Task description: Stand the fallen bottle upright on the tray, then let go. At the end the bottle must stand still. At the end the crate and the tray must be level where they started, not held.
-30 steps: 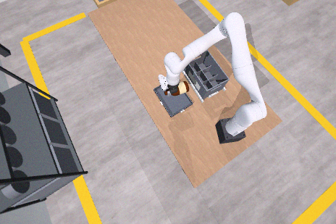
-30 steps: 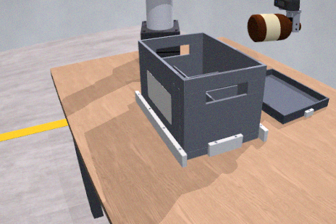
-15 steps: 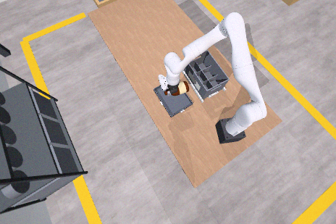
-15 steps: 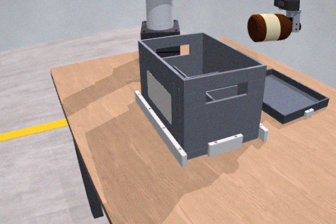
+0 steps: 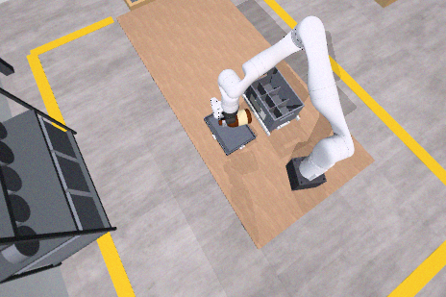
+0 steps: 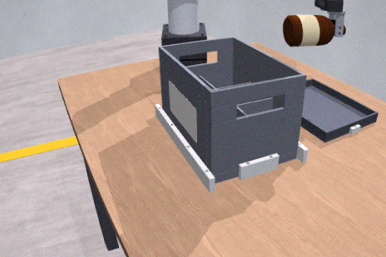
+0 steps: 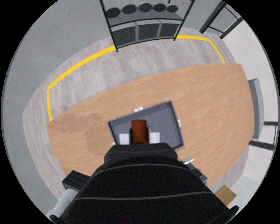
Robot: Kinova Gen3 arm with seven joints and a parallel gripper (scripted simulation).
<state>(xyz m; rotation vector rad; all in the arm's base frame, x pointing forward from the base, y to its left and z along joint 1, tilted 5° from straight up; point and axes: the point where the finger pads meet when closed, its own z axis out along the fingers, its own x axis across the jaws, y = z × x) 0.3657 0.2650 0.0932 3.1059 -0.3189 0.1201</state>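
Now: the brown bottle 5 cm to the right of my hand, 1 cm below it and 1 cm behind it. Also, from my hand: dark grey tray 19 cm below, 5 cm to the right, 2 cm ahead; then dark grey crate 32 cm to the right, 12 cm below, 4 cm ahead.
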